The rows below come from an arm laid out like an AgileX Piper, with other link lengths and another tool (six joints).
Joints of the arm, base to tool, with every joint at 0 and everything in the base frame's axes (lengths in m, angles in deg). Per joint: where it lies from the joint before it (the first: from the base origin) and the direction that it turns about. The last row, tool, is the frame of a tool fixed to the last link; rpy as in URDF.
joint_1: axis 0 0 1 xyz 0 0 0.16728
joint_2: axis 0 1 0 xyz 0 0 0
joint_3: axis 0 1 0 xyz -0.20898 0 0.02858
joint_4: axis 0.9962 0 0.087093 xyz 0.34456 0 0.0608
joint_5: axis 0 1 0 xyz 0 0 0
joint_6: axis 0.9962 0 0.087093 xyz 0.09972 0 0.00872
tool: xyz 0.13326 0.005 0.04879 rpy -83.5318 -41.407 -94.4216
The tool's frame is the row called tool.
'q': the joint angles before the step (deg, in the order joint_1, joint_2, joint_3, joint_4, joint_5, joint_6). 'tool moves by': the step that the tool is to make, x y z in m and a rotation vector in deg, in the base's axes. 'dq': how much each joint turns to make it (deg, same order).
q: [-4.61 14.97 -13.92 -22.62 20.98 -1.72]
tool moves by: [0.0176 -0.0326 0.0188 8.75 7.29 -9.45]
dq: [0.01 17.05 -17.37 -3.79 11.75 12.55]
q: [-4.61 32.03 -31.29 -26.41 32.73 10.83]
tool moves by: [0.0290 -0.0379 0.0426 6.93 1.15 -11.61]
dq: [-0.05 17.91 -20.13 -5.68 9.41 14.29]
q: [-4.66 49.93 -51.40 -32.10 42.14 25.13]
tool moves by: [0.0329 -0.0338 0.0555 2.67 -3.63 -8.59]
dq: [-0.88 15.24 -19.41 -4.49 5.21 8.84]
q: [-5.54 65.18 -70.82 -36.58 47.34 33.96]
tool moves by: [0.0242 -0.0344 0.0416 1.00 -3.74 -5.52]
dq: [-2.66 11.52 -15.53 -1.19 2.21 2.97]
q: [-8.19 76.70 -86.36 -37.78 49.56 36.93]
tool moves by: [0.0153 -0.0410 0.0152 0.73 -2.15 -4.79]
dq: [-3.89 9.03 -10.74 -0.10 0.49 1.42]
